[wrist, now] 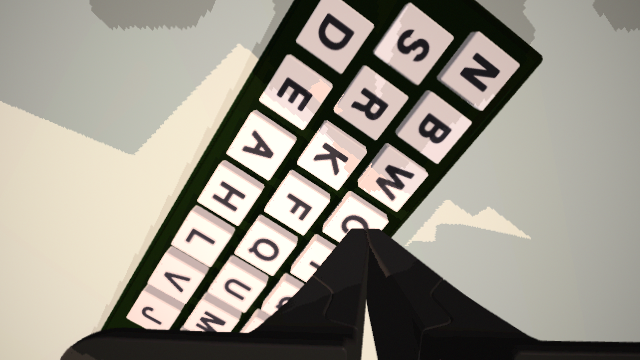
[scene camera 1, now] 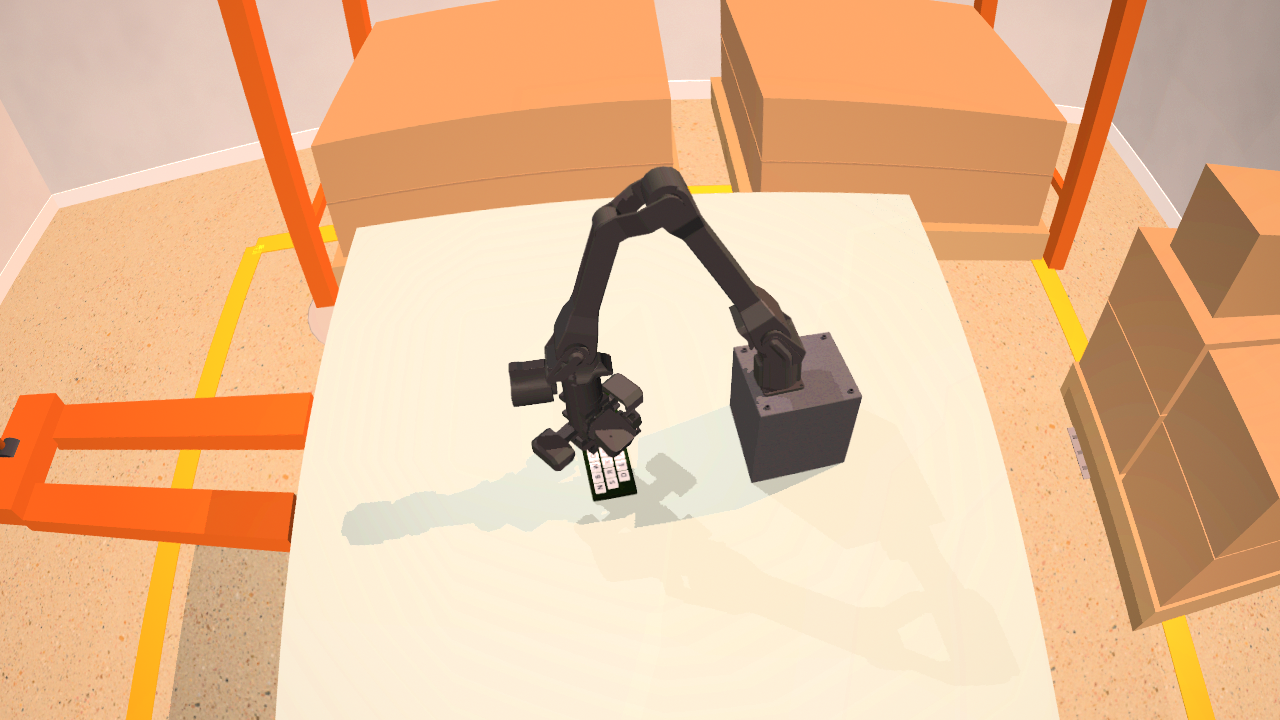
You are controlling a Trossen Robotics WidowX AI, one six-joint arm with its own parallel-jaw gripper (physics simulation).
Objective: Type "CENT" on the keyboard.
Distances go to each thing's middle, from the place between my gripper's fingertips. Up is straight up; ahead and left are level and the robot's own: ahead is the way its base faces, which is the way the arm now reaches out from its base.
Labels:
Right now my hand is 2 cm above the C key (wrist: pixel 352 212). Also, from my hand: R key (wrist: pixel 370 102): 2 cm behind, 3 cm to the left, 2 cm below; then W key (wrist: pixel 391 177): 2 cm to the left, 2 cm below; then T key (wrist: pixel 318 249): 2 cm to the right, 2 cm below.

